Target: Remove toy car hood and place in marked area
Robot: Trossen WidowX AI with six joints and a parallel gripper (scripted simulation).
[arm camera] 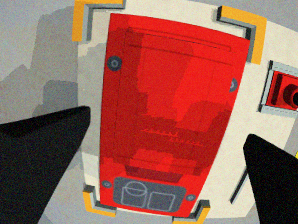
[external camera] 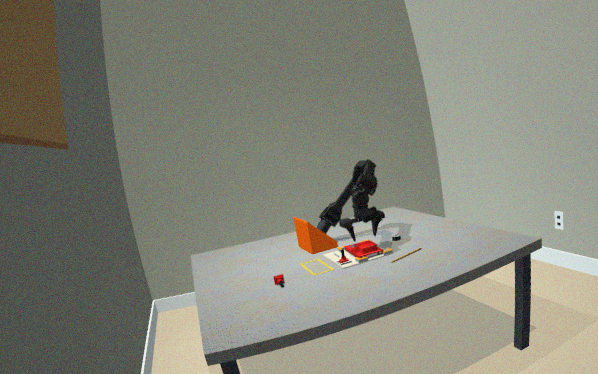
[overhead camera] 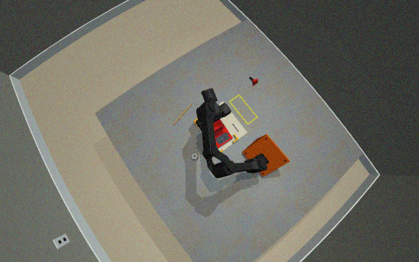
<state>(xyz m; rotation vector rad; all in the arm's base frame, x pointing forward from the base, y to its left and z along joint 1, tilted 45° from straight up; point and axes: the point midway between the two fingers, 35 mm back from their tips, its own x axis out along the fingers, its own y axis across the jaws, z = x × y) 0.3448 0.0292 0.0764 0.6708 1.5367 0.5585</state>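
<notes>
Right now the red car hood is 3 cm below my gripper tip. The rest, counted from my gripper tip: thin wooden stick: 16 cm ahead, 10 cm to the left, 7 cm below.
</notes>
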